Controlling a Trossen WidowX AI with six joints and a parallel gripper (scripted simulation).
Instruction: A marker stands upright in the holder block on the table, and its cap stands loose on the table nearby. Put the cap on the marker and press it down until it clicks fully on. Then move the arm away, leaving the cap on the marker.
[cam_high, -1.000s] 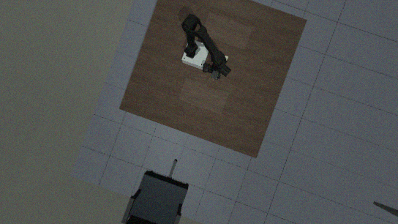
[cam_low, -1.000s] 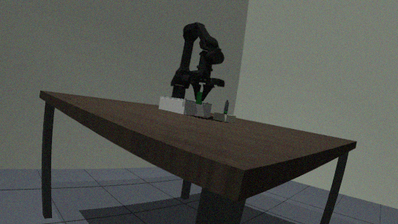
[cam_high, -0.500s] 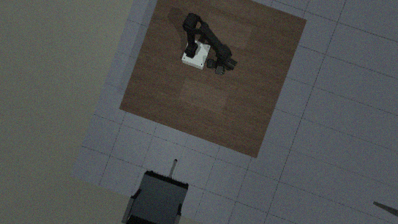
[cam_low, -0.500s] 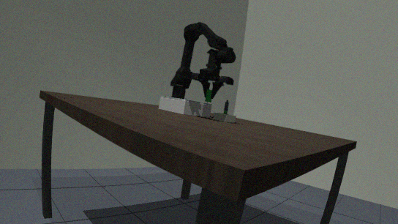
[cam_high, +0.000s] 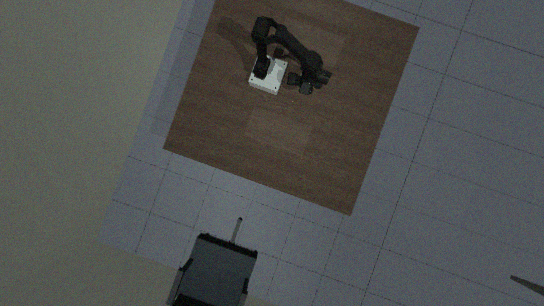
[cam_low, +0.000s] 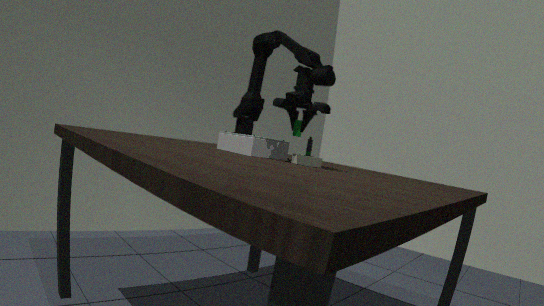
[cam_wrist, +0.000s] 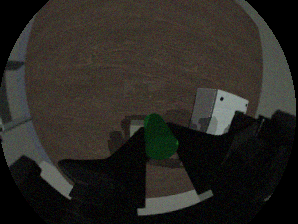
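Now: the white holder block 7 cm to the left of my gripper tip and 9 cm below it. Round my gripper tip: green cap (1 cm above).
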